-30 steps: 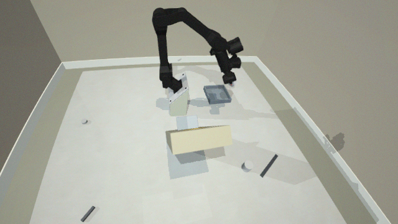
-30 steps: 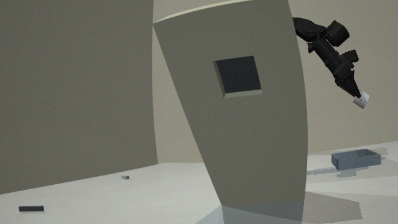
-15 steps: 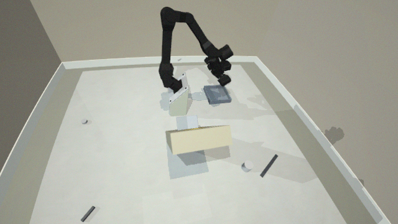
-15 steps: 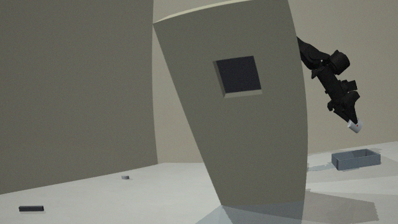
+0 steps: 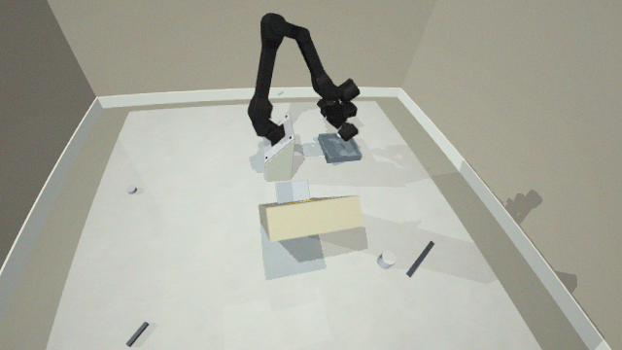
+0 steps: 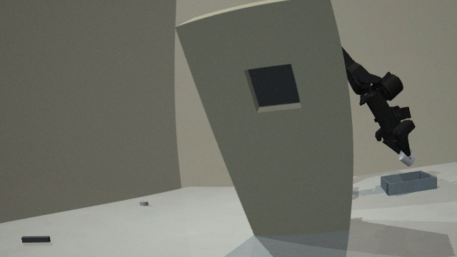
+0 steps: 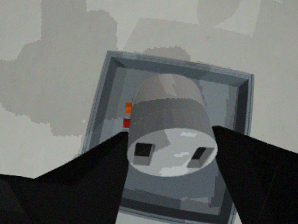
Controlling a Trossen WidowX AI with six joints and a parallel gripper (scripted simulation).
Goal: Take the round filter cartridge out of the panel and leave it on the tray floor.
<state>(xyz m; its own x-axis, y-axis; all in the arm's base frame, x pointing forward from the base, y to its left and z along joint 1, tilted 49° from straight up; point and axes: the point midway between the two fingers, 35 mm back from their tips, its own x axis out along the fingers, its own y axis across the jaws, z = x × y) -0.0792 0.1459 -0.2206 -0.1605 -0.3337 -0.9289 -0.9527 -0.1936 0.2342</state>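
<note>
My gripper tip is 80 mm above the tray. From my gripper tip the other things lie so: round filter cartridge right at my gripper tip; service panel 400 mm ahead, 260 mm to the right, 80 mm above.
</note>
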